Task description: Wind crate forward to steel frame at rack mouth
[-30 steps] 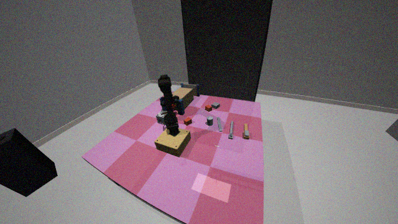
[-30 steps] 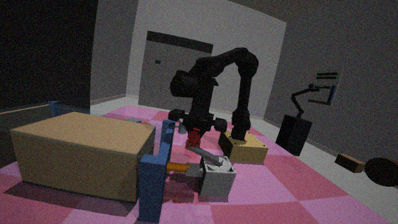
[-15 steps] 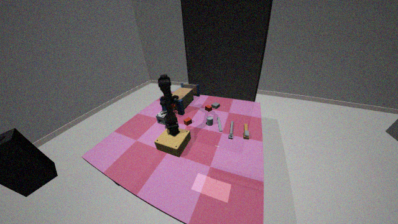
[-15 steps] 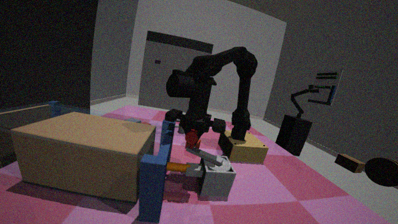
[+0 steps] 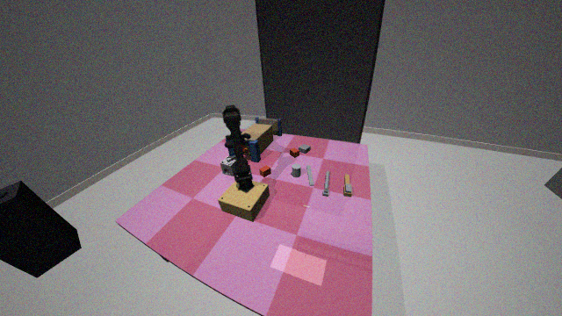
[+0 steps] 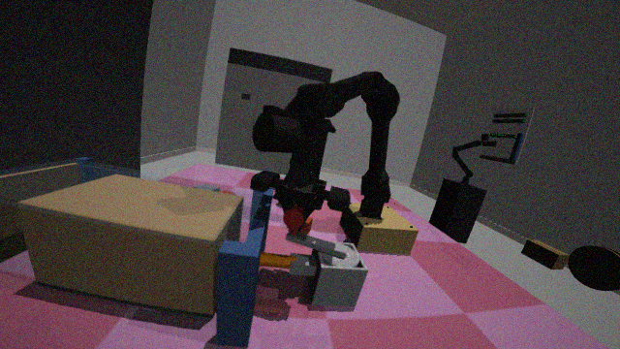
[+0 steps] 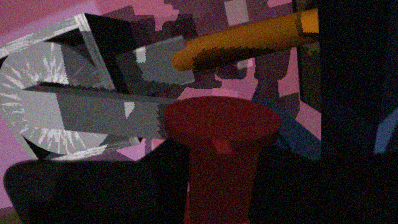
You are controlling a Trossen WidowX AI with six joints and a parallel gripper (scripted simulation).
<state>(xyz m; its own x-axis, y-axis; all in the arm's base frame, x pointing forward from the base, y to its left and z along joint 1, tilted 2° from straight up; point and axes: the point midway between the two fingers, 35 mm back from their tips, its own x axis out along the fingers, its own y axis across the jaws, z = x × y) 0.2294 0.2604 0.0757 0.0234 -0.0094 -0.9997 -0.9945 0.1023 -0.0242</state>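
Now: gripper tip 40 mm past the red-knobbed winch handle, 10 mm to the right of it and 10 mm above it. Also, from my gripper tip: blue steel frame: 60 mm ahead, 50 mm to the left, 10 mm below; then red knob: 20 mm above; then grey hand winch: 110 mm behind, 10 mm to the left, 80 mm below.
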